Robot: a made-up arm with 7 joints. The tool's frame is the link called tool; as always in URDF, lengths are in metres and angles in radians. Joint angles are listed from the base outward. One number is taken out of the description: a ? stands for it. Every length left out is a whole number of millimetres.
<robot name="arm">
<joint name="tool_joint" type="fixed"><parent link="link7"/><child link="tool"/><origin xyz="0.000 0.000 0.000" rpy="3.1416 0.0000 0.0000"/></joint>
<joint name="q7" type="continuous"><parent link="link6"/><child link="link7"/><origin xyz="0.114 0.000 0.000" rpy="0.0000 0.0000 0.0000"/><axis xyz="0 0 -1"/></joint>
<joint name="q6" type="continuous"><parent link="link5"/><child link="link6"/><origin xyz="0.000 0.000 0.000" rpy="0.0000 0.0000 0.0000"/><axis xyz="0 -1 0"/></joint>
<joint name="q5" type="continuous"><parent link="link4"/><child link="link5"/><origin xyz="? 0.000 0.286" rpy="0.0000 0.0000 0.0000"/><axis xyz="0 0 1"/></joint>
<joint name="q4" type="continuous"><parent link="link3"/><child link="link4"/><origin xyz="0.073 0.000 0.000" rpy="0.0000 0.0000 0.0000"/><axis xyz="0 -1 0"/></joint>
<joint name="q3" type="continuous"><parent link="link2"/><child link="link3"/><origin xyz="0.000 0.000 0.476" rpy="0.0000 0.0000 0.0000"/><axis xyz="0 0 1"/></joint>
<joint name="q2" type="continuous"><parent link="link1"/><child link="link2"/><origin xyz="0.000 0.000 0.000" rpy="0.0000 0.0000 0.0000"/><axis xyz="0 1 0"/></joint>
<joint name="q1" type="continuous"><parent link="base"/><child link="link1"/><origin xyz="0.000 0.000 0.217" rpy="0.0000 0.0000 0.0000"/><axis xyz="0 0 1"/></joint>
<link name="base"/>
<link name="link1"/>
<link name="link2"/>
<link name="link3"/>
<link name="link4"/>
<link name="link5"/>
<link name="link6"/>
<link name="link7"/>
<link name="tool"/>
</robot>
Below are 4 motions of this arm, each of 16 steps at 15 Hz.
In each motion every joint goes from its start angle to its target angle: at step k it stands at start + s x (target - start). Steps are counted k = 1, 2, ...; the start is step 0. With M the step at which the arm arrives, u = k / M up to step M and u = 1 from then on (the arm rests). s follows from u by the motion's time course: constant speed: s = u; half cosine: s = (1 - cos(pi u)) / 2; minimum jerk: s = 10 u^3 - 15 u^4 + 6 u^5.
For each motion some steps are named. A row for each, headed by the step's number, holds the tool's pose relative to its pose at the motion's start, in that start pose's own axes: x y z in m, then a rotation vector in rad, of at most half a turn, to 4 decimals.
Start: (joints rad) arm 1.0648 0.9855 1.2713 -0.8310 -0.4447 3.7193 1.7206
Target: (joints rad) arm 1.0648 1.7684 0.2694 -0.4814 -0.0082 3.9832 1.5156
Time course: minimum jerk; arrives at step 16
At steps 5, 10, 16:
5: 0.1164 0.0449 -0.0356 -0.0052 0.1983 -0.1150
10: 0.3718 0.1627 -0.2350 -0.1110 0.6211 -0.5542
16: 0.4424 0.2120 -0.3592 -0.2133 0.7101 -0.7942

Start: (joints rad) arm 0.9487 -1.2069 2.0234 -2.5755 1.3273 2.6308 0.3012
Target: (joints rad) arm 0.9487 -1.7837 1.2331 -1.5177 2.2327 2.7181 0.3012
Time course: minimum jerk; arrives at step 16
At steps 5, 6, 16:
5: 0.0106 -0.0382 -0.0363 0.2620 0.1299 0.1293
6: 0.0112 -0.0558 -0.0584 0.4059 0.1951 0.1774
16: -0.1434 -0.1478 -0.2128 1.4851 0.4430 0.0029

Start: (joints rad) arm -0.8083 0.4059 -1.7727 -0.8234 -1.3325 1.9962 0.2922
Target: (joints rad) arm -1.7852 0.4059 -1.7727 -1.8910 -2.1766 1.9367 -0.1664
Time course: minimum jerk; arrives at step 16
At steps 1, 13, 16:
1: -0.0003 -0.0015 0.0010 -0.0024 -0.0016 -0.0050
13: -0.5496 -0.2334 0.3467 -0.3468 -0.7523 -2.1502
16: -0.5842 -0.2230 0.3457 -0.3116 -0.7875 -2.2541

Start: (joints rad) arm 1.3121 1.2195 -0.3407 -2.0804 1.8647 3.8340 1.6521
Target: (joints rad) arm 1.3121 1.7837 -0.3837 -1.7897 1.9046 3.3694 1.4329
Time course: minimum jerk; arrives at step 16
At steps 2, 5, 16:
2: -0.0001 0.0034 0.0030 -0.0042 0.0017 -0.0068
5: 0.0006 0.0378 0.0347 -0.0481 0.0187 -0.0760
16: 0.0587 0.1950 0.2108 -0.2899 0.1072 -0.4204

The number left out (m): -0.061
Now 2 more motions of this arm.
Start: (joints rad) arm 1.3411 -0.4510 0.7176 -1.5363 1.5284 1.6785 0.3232
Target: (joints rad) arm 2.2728 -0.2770 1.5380 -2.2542 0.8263 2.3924 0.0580
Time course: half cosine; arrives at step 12
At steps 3, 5, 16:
3: -0.0121 0.0292 0.0710 -0.0974 -0.1233 0.0116
5: -0.0752 0.0716 0.1742 -0.2819 -0.3268 -0.0610
16: -0.4301 0.2050 0.2564 -0.6535 -0.9661 -0.8732

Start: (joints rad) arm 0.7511 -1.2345 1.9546 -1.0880 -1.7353 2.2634 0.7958
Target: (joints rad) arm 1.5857 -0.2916 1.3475 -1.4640 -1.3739 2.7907 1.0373
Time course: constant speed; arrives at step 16
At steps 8, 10, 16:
8: -0.1705 0.3613 0.0507 0.1266 -0.0915 0.6524
10: -0.2369 0.4139 0.0633 0.1966 -0.1073 0.8297
16: -0.4326 0.4583 0.1173 0.5007 -0.1474 1.3607

